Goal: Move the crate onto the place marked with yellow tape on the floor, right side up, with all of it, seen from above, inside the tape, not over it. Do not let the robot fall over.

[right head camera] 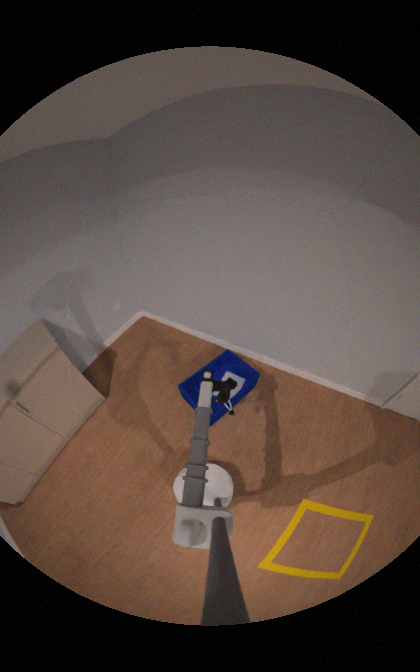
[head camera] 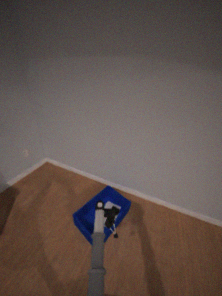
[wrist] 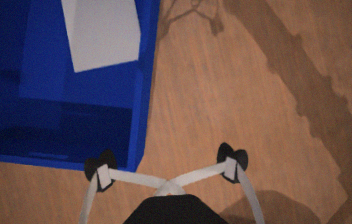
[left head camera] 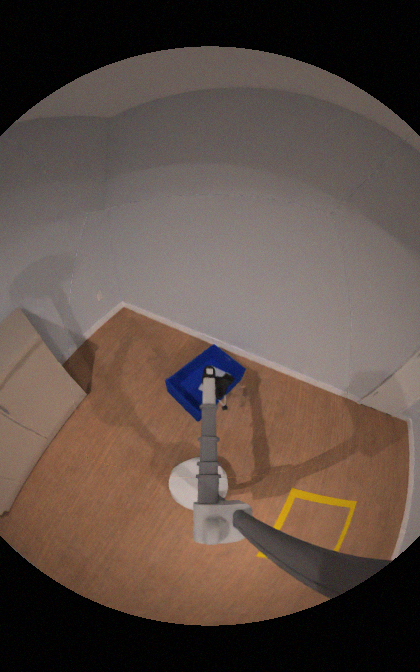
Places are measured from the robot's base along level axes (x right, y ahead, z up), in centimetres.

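Pixels of known places: gripper, fingertip midpoint: (head camera: 108, 232) (wrist: 167, 159).
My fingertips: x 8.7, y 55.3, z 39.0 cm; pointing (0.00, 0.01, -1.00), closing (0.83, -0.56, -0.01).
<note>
For each thing: its top centre in the pictures, then the offset to it from my fingertips.
- blue open crate at its top centre: (wrist: 51, 19) (head camera: 103, 208) dx -4.0, dy +33.5, dz -19.8 cm
- pale flat-sided item at its top centre: (wrist: 100, 15) (head camera: 110, 212) dx +5.0, dy +38.2, dz -39.0 cm
The blue open crate (head camera: 86, 216) (left head camera: 182, 384) (right head camera: 192, 389) (wrist: 75, 92) stands upright on the floor near the wall, turned at an angle to it. A pale flat-sided item (right head camera: 236, 379) (wrist: 105, 37) is in it. My gripper (head camera: 114, 232) (left head camera: 223, 402) (right head camera: 228, 406) (wrist: 167, 159) is partly open with nothing between its fingertips. In the wrist view the left fingertip overlaps the crate's near corner and the right one is over floor; their height above the rim is hard to tell. The yellow tape outline (left head camera: 325, 498) (right head camera: 339, 511) lies on the floor at the lower right, partly hidden by the mast in the left head view.
My white round base (left head camera: 184, 485) (right head camera: 221, 485) is between the crate and the lower part of the head views. A beige cabinet (left head camera: 40, 385) (right head camera: 55, 400) stands at the left. Another pale cabinet (left head camera: 402, 382) (right head camera: 407, 400) stands at the right by the wall. The wall runs close behind the crate.
</note>
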